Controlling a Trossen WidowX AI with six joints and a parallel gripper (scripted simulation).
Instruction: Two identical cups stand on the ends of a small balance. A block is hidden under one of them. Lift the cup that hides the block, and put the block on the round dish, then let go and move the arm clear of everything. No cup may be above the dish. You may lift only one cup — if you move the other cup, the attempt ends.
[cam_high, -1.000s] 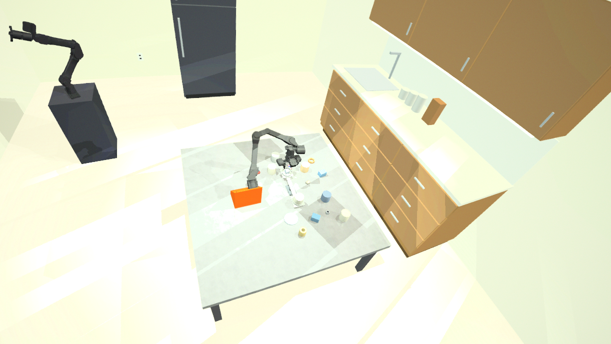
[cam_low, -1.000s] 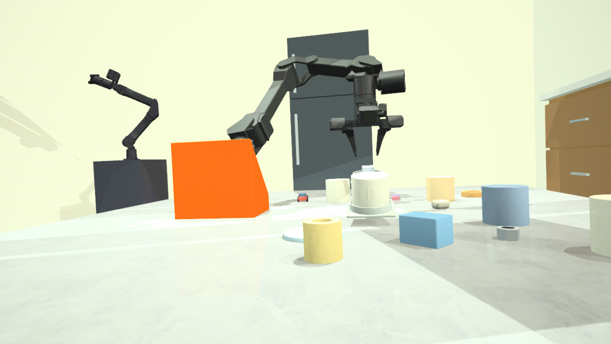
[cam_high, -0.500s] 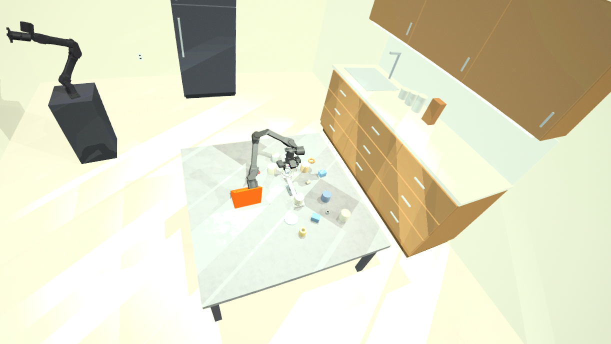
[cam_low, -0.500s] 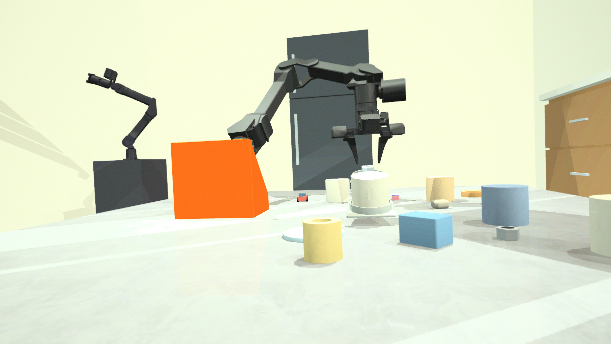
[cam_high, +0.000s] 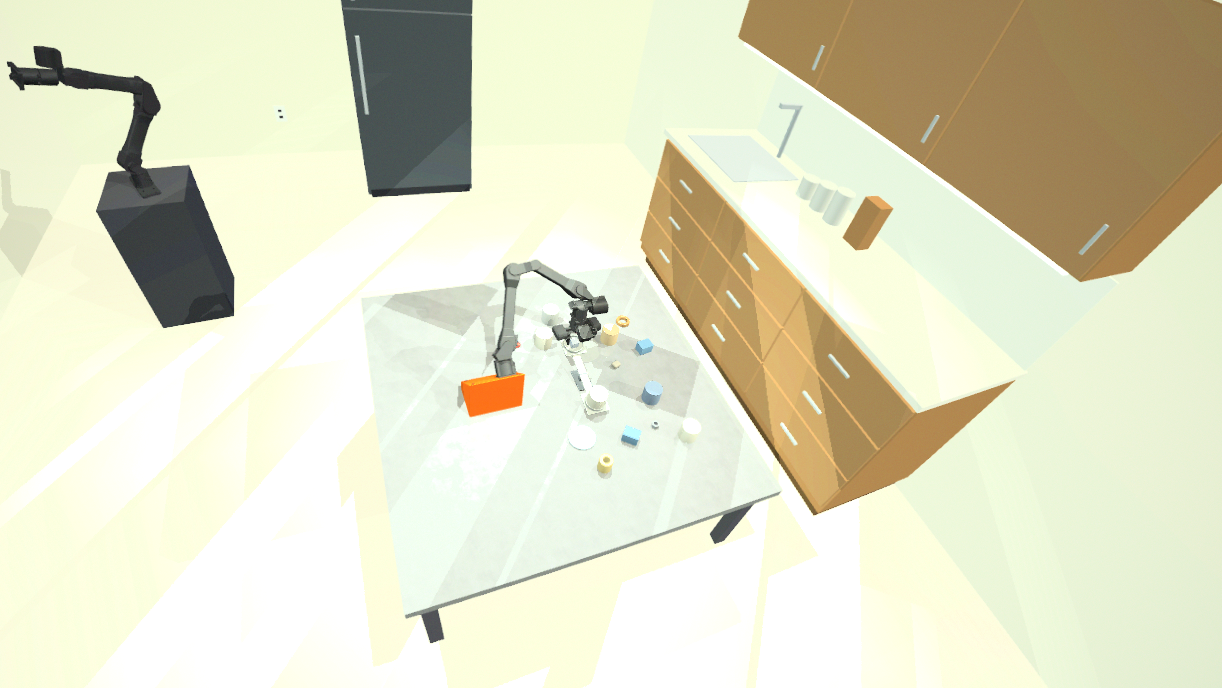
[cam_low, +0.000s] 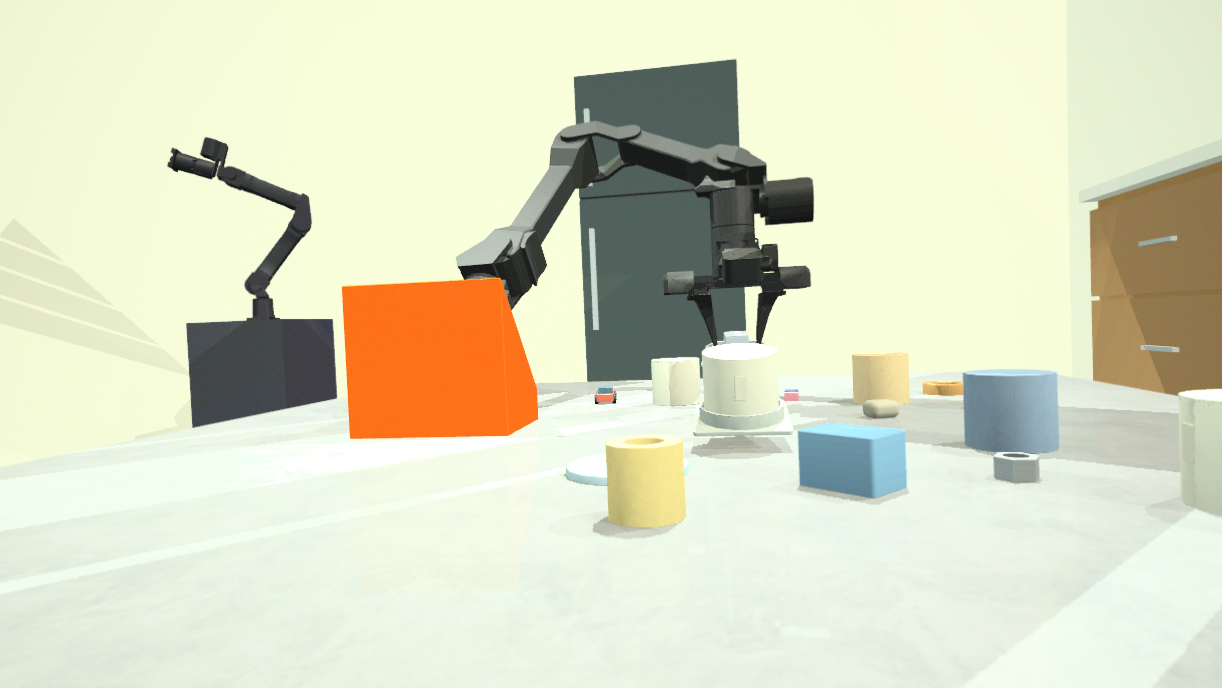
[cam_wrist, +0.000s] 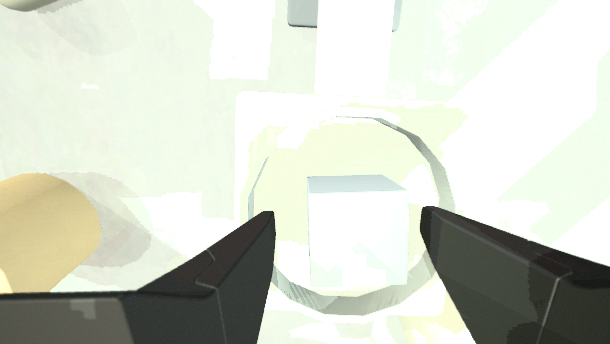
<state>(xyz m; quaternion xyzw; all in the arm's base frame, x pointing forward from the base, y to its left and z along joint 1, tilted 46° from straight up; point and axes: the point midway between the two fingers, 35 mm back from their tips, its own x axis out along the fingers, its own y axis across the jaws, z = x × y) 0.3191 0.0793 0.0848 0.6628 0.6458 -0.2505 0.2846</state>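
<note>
Now: the round dish 370 mm to the right of my gripper tip, 110 mm behind it and 80 mm below it. The rest, counted from my gripper tip: pale block: right at my gripper tip; pink-blue block: 110 mm to the left, 80 mm below, 80 mm ahead; balance: 120 mm to the right, 50 mm below, 10 mm behind.
</note>
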